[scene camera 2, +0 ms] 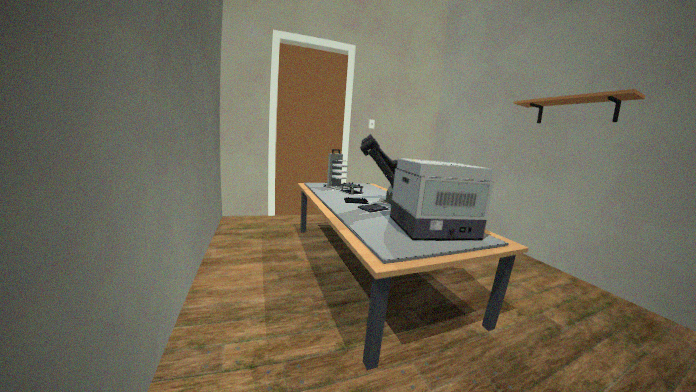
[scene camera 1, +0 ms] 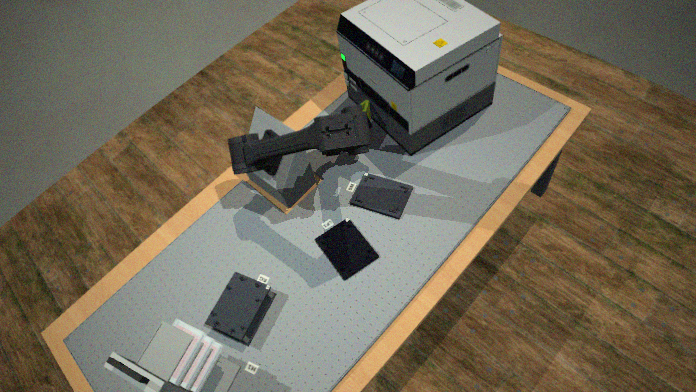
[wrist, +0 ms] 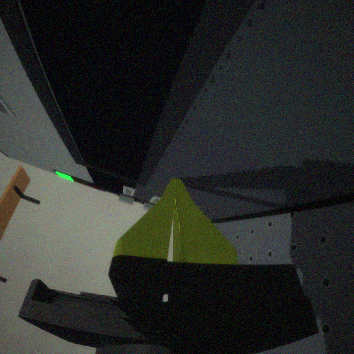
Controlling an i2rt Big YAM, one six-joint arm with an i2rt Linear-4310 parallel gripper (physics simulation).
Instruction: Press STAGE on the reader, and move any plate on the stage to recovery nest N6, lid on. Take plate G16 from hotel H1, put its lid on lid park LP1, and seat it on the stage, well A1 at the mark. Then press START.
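Places are measured from the arm's base along level axes (x up, y right, z ahead), in millimetres.
Pixels of known places: gripper, fingertip midpoint: [scene camera 1: 367,100] [wrist: 175,184].
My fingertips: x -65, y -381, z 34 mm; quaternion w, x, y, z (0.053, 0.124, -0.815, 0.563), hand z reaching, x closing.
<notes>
Behind a point stands the place of what it marks.
The reader [scene camera 1: 452,92] @[x 28, y -505, z 291 mm] [scene camera 2: 415,195] @[x 50, y -661, z 323 mm] stands at the table's far end, its green light [scene camera 1: 343,57] @[x 49, y -405, z -84 mm] [wrist: 65,176] @[x 46, y -405, z -85 mm] lit. My gripper [scene camera 1: 366,106] @[x -65, y -381, z 34 mm] [wrist: 175,184] @[x -65, y -381, z 34 mm] is shut and empty, low before the reader's front. In the wrist view, two small pale buttons [wrist: 128,191] @[x -34, y -399, z -51 mm] [wrist: 151,200] @[x -62, y -401, z -60 mm] show just beyond its yellow tips; contact and button labels cannot be told. No stage shows outside the reader. Nest N6 [scene camera 1: 382,196] @[x -139, y -156, z 299 mm] [scene camera 2: 373,207] @[x -139, y -174, z 294 mm] and lid park LP1 [scene camera 1: 346,249] @[x -141, y 47, z 342 mm] [scene camera 2: 356,200] @[x -141, y 28, z 338 mm] show no plate or lid. Hotel H1 [scene camera 1: 165,350] @[x 103, y 553, z 325 mm] [scene camera 2: 334,167] holds pale plates [scene camera 1: 187,350] @[x 67, y 523, z 343 mm]; G16 cannot be identified.
A dark raised stand labelled RG [scene camera 1: 240,307] @[x -91, y 375, z 269 mm] [scene camera 2: 352,188] @[x -103, y 290, z 281 mm] stands between LP1 and the hotel. A grey angled panel [scene camera 1: 262,120] @[x 55, y -43, z -77 mm] shows beside my arm at the table's edge. A wall shelf [scene camera 2: 580,98] [wrist: 10,200] hangs beyond the table.
</notes>
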